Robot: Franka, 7 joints.
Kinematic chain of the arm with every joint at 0, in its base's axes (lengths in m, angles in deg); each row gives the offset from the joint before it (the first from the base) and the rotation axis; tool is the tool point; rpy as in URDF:
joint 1: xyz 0 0 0.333 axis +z
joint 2: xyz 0 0 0 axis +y
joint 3: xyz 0 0 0.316 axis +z
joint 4: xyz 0.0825 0 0 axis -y
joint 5: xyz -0.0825 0 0.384 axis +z
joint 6: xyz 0 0 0 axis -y
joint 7: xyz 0.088 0 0 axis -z
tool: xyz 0 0 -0.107 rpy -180 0 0
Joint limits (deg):
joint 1: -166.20..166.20
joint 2: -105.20..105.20
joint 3: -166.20..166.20
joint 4: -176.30..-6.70
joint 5: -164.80..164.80
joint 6: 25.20..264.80
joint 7: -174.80..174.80
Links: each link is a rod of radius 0.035 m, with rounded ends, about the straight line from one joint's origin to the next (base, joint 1, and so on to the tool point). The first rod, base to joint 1, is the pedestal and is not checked.
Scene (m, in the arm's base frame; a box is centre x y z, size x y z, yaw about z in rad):
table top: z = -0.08
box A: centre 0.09 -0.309 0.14 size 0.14 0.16 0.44 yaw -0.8
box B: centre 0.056 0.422 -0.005 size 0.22 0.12 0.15 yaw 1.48
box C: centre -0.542 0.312 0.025 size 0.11 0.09 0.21 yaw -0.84
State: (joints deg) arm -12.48 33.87 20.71 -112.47 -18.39 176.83 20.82
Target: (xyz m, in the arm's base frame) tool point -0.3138 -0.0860 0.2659
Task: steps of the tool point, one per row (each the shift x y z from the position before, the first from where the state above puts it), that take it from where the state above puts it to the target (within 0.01 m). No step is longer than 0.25 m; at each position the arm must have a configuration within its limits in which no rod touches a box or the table.
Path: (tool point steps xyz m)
1: -0.0995 0.2045 -0.0189
2: -0.1607 0.1509 -0.0127
3: -0.1966 0.0798 -0.0073
4: -0.2032 0.0027 -0.0028
5: -0.1806 -0.0687 0.0010
6: -0.1291 -0.1829 -0.0459
7: -0.0418 -0.2037 0.0274
8: 0.0481 -0.1676 0.0727

